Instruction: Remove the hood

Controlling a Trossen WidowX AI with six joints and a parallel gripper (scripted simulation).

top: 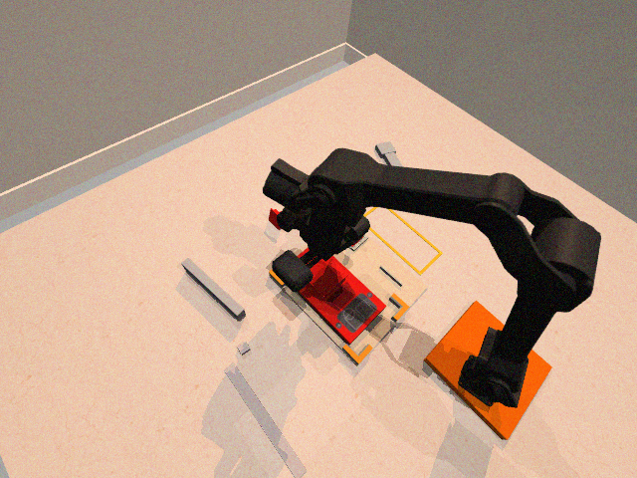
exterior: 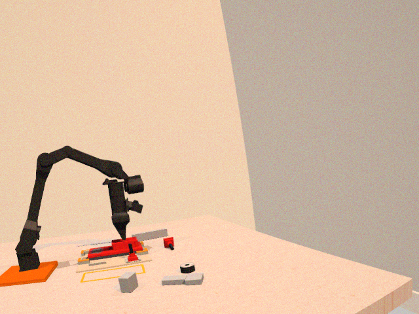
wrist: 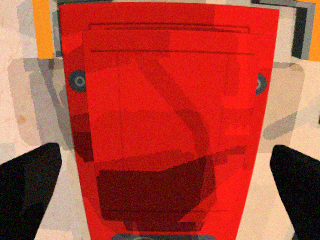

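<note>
The hood lies 2 cm below my gripper tip. The rest, counted from my gripper tip: flat grey strip (8 cm behind, 26 cm to the left, 6 cm below); black wheel (10 cm ahead, 34 cm to the right, 5 cm below).
</note>
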